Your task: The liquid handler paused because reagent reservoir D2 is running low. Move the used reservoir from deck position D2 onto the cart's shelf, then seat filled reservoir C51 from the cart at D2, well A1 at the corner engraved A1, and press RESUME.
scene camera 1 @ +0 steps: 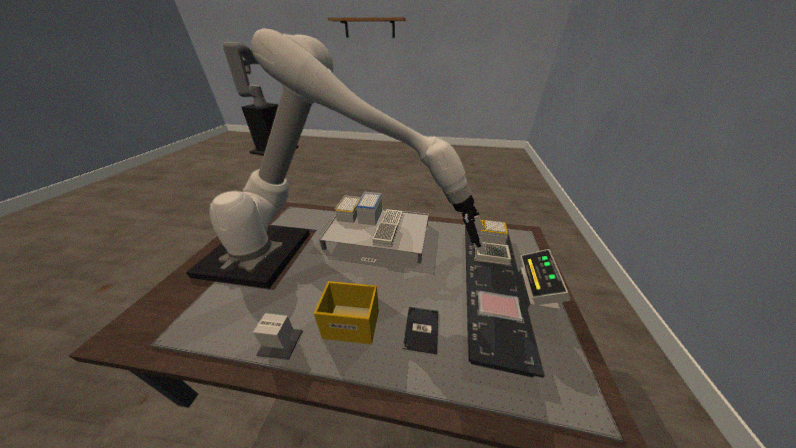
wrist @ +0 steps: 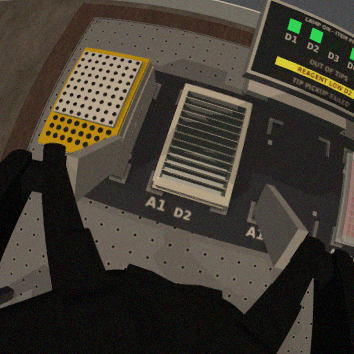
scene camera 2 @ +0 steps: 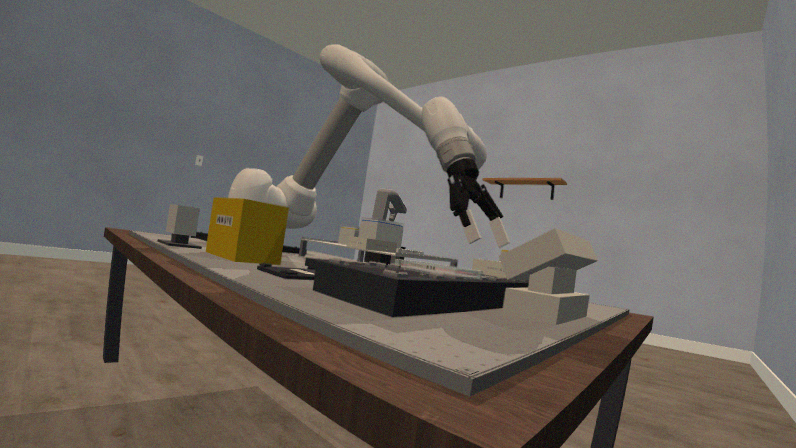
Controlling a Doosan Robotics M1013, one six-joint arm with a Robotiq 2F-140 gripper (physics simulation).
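Pixels of known places: gripper, between the fingertips: (scene camera 1: 481, 239) (wrist: 189, 175) (scene camera 2: 490, 243); arm's base, origin of its link: (scene camera 1: 252, 253).
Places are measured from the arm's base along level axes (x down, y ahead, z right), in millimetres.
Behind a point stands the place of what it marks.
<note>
The used reservoir (scene camera 1: 492, 254) {x -46, y 953, z -322 mm} (wrist: 202, 145) {x -39, y 951, z -336 mm}, a pale frame with narrow troughs, sits at D2 on the dark deck (scene camera 1: 504, 336) {x -27, y 1018, z 10 mm} (wrist: 292, 172) {x -27, y 980, z -216 mm}; the engraved A1 is beside its near left corner in the wrist view. My gripper (scene camera 1: 477, 233) {x -98, y 900, z -332 mm} (scene camera 2: 488, 240) {x -98, y 900, z -332 mm} (wrist: 189, 175) {x -98, y 900, z -332 mm} is open and empty, tilted above the reservoir, one finger on each side of it in the wrist view. Two similar reservoirs (scene camera 1: 391, 216) {x -51, y 473, z -410 mm} (scene camera 1: 385, 233) {x -66, y 509, z -261 mm} stand end to end on the cart (scene camera 1: 348, 237) {x -40, y 354, z -204 mm}; which is C51 cannot be read. A white block (scene camera 1: 274, 328) {x -84, y 403, z 266 mm} (scene camera 2: 182, 219) {x -49, y 419, z 262 mm} carries lettering like RESUME.
A yellow tip rack (scene camera 1: 494, 226) {x -91, y 941, z -454 mm} (wrist: 100, 85) {x -91, y 943, z -455 mm} stands at D1, close to my left finger in the wrist view. A pink plate (scene camera 1: 499, 306) {x -40, y 996, z -82 mm} is at D4. The status panel (scene camera 1: 544, 275) {x -97, y 1118, z -221 mm} (wrist: 310, 75) {x -81, y 1084, z -255 mm} shows REAGENT LOW D2. A yellow waste bin (scene camera 1: 356, 328) {x -60, y 609, z 170 mm} (scene camera 2: 247, 230) {x -49, y 643, z 140 mm} stands nearer the front.
</note>
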